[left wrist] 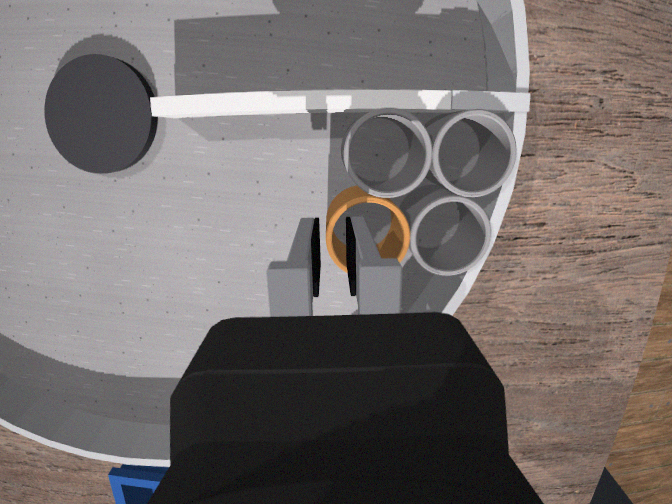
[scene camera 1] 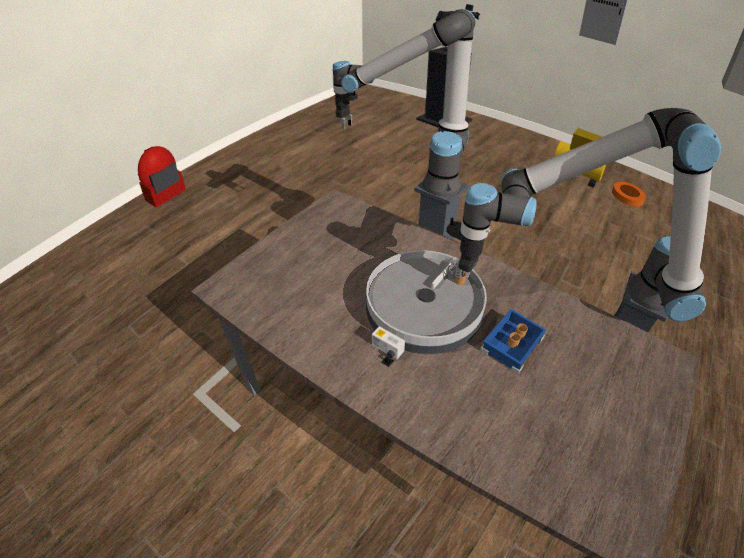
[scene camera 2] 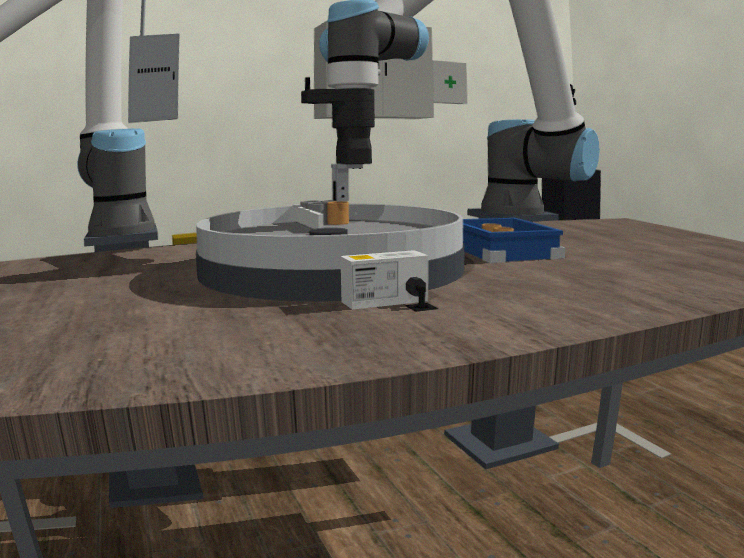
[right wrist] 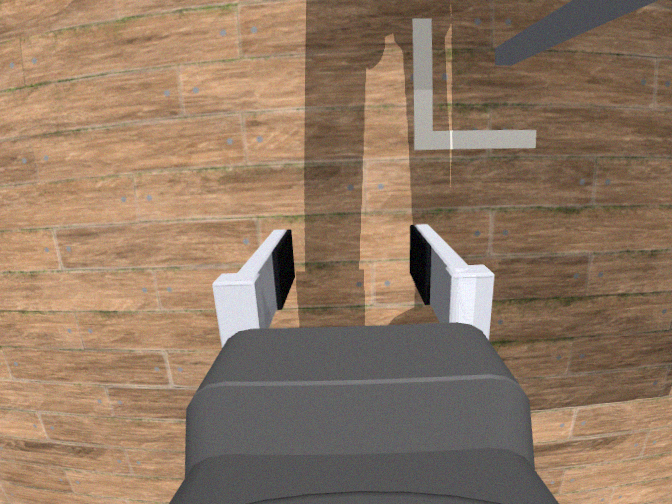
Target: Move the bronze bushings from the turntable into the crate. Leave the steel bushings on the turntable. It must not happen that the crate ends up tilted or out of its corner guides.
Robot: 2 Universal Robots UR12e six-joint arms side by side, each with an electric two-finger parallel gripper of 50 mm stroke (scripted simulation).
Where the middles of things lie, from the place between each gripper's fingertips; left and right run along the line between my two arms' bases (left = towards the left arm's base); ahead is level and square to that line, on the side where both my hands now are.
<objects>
Right now the turntable [scene camera 1: 401, 294] is 120 mm ahead of my left hand [scene camera 2: 340, 200], 50 mm to the right of it and 60 mm below it. Round my left hand: blue crate [scene camera 2: 524, 243] 60 mm ahead, 290 mm to the left, 90 mm below.
I see my right gripper 103 cm to the right of the turntable, 63 cm short of it and 13 cm above it. From my right hand the other things lie so: blue crate: 137 cm to the left, 57 cm ahead, 15 cm below.
</objects>
